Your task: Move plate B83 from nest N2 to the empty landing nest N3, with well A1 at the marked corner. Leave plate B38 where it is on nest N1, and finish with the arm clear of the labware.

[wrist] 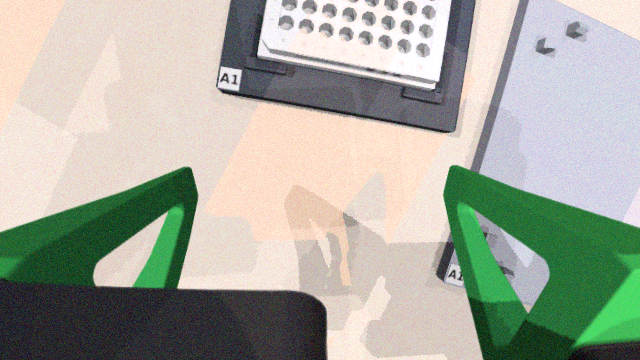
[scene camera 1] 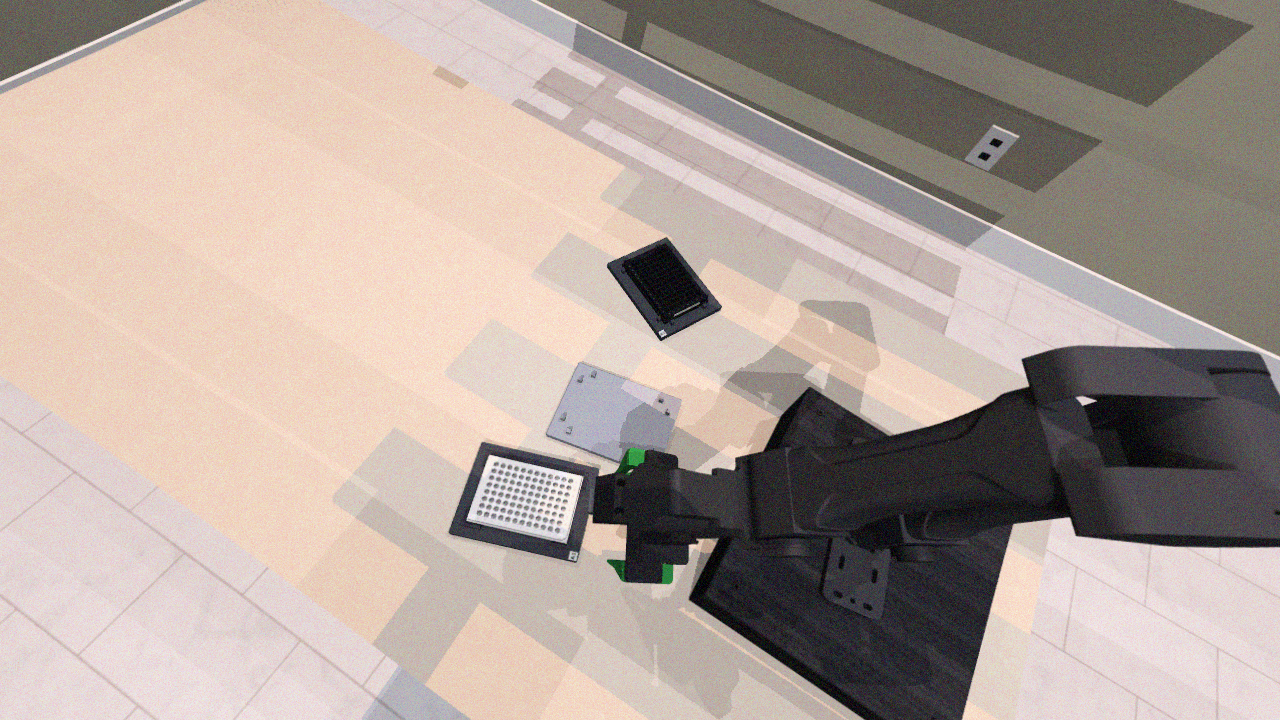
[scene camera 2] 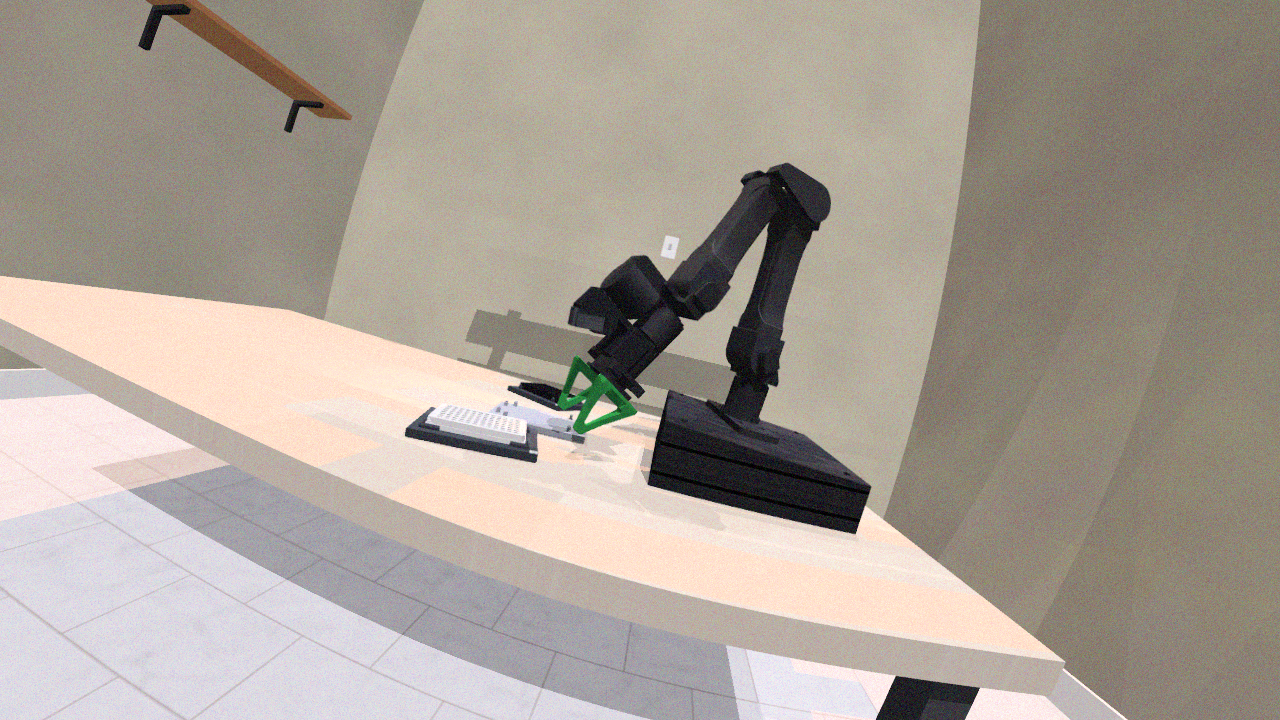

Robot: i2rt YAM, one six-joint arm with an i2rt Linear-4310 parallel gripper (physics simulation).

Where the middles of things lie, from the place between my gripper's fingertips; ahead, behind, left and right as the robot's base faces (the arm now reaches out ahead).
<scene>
Right now the grey nest plate [scene camera 1: 601, 413] is 50 mm ahead of my hand, 140 mm to the right of it and 40 mm below it.
</scene>
